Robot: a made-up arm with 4 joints. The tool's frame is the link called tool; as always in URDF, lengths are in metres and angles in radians. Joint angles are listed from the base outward. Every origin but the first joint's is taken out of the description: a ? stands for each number. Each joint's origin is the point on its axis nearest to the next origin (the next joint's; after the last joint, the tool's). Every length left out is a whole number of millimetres.
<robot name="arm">
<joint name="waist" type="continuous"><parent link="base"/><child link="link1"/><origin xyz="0.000 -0.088 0.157"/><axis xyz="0 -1 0"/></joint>
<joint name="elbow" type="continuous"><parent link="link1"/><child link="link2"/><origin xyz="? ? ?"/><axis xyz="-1 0 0"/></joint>
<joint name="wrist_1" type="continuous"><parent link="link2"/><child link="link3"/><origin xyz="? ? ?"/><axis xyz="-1 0 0"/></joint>
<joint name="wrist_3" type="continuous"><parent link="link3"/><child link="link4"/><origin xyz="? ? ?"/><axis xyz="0 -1 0"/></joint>
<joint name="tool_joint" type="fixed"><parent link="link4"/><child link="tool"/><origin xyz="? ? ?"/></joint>
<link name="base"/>
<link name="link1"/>
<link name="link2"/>
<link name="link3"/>
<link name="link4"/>
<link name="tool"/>
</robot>
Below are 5 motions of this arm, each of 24 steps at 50 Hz.
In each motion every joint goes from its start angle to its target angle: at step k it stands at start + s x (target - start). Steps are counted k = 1, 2, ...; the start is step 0. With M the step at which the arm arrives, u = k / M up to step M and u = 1 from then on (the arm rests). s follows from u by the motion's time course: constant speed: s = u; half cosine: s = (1 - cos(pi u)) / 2; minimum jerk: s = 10 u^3 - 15 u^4 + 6 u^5.
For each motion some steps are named. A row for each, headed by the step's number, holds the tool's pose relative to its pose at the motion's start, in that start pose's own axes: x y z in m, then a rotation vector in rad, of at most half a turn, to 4 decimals.
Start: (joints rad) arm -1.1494 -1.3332 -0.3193 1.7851
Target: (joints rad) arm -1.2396 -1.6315 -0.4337 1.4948
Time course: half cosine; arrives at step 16
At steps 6, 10, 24:
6: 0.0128 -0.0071 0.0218 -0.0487 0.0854 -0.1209
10: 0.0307 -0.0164 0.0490 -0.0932 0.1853 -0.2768
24: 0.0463 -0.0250 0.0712 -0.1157 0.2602 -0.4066

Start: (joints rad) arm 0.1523 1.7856 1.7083 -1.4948
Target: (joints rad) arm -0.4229 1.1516 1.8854 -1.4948
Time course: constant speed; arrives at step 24
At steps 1, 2, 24:
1: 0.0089 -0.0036 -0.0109 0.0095 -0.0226 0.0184
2: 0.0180 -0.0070 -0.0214 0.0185 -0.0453 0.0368
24: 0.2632 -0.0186 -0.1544 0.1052 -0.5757 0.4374

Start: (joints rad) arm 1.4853 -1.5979 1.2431 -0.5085
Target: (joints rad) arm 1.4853 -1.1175 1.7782 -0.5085
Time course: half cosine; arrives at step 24
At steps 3, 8, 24:
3: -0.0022 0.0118 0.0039 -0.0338 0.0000 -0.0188
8: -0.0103 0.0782 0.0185 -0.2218 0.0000 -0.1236
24: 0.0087 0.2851 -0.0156 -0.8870 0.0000 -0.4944

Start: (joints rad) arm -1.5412 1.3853 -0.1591 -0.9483
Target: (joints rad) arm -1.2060 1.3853 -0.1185 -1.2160
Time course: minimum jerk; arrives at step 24
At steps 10, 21, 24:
10: 0.0053 0.0285 0.0076 0.0843 0.0542 -0.0715
21: 0.0220 0.0711 0.0278 0.2572 0.1560 -0.1824
24: 0.0225 0.0720 0.0284 0.2618 0.1586 -0.1848

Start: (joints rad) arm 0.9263 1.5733 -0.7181 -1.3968
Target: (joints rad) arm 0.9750 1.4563 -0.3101 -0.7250
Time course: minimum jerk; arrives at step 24
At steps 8, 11, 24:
8: -0.0053 0.0172 -0.0381 -0.0071 -0.1474 -0.0612
11: -0.0034 0.0340 -0.0770 -0.0227 -0.2958 -0.1223
24: 0.0364 0.0686 -0.1773 -0.1083 -0.6933 -0.2796

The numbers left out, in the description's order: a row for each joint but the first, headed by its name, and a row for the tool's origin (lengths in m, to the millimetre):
elbow: -0.122 0.000 -0.077
wrist_1: 0.000 -0.055 0.313
wrist_3: 0.000 0.028 0.115
tool: -0.255 0.000 0.050

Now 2 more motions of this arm.
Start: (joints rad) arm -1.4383 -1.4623 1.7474 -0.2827
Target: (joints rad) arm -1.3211 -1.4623 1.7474 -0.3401
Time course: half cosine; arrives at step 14
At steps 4, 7, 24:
4: 0.0001 0.0022 -0.0051 0.0018 -0.0104 -0.0059
7: 0.0006 0.0058 -0.0136 0.0048 -0.0275 -0.0158
24: 0.0019 0.0116 -0.0272 0.0101 -0.0551 -0.0314

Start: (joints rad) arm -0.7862 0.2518 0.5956 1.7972
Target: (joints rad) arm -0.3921 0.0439 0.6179 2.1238
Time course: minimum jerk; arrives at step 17
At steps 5, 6, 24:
5: -0.0109 0.0017 -0.0035 -0.0511 -0.0919 -0.0166
6: -0.0163 0.0022 -0.0058 -0.0787 -0.1424 -0.0247
24: -0.0484 -0.0035 -0.0291 -0.3236 -0.6112 -0.0676

